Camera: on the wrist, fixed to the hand. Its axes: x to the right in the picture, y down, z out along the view.
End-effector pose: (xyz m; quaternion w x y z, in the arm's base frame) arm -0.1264 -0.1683 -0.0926 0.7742 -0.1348 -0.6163 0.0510
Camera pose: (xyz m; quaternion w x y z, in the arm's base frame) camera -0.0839 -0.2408 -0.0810 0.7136 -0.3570 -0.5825 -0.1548
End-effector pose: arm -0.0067 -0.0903 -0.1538 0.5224 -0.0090 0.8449 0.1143
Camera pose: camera -0.0423 -0.1671 -0.1481 0.4726 -0.1837 0.7837 0.3588
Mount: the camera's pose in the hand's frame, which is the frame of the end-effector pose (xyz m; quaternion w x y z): 0.0031 -0.0689 -0.0494 0.9517 -0.3053 0.0279 -0.0147
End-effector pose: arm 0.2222 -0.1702 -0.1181 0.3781 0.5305 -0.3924 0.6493
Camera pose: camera 0.2649 -0.0970 -0.1140 0.5423 0.3771 -0.5534 0.5074
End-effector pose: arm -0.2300 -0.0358 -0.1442 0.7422 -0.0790 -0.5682 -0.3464
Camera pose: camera -0.2323 -0.1139 -0.1773 0.6930 -0.2838 -0.4155 -0.5163
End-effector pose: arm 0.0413 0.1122 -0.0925 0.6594 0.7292 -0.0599 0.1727
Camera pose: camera 0.0574 0.1697 -0.1528 0.8544 0.4888 -0.0806 0.1567
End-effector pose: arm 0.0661 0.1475 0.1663 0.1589 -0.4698 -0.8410 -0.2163
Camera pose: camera 0.0085 0.0923 0.1953 0.0281 -0.4772 -0.7368 -0.4781
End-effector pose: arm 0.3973 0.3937 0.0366 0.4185 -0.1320 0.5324 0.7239
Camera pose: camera 0.4343 0.3573 -0.0305 0.3538 -0.2814 0.2954 0.8416
